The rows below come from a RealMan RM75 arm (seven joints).
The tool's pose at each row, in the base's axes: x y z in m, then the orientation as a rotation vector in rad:
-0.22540 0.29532 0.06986 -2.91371 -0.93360 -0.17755
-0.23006 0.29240 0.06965 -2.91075 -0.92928 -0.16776
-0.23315 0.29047 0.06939 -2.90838 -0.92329 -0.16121
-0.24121 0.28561 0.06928 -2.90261 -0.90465 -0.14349
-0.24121 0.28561 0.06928 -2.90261 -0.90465 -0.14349
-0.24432 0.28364 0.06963 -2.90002 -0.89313 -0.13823
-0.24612 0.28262 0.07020 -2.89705 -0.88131 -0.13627
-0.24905 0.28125 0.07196 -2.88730 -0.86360 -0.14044
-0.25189 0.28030 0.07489 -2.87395 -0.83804 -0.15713
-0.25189 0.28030 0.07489 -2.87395 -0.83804 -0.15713
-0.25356 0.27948 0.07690 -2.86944 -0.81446 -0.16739
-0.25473 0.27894 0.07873 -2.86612 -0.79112 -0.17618
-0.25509 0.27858 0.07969 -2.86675 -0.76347 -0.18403
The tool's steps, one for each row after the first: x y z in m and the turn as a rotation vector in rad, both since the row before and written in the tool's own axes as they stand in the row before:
-0.00547 -0.00034 -0.00051 0.00620 -0.00446 0.00260
-0.00364 -0.00022 -0.00020 0.00524 -0.00252 0.00366
-0.00933 -0.00070 -0.00104 0.01410 -0.00682 0.01160
0.00000 0.00000 0.00000 0.00000 0.00000 0.00000
-0.00361 -0.00018 -0.00077 0.00640 -0.00108 0.00716
-0.00198 -0.00022 -0.00079 0.00601 0.00107 0.00720
-0.00297 -0.00065 -0.00208 0.01215 0.00756 0.00977
-0.00251 -0.00105 -0.00318 0.01420 0.01735 0.01387
0.00000 0.00000 0.00000 0.00000 0.00000 0.00000
-0.00155 -0.00044 -0.00221 0.00687 0.01057 0.01423
-0.00099 -0.00038 -0.00197 0.00587 0.00928 0.01438
-0.00034 0.00000 -0.00103 0.00307 0.00807 0.01781

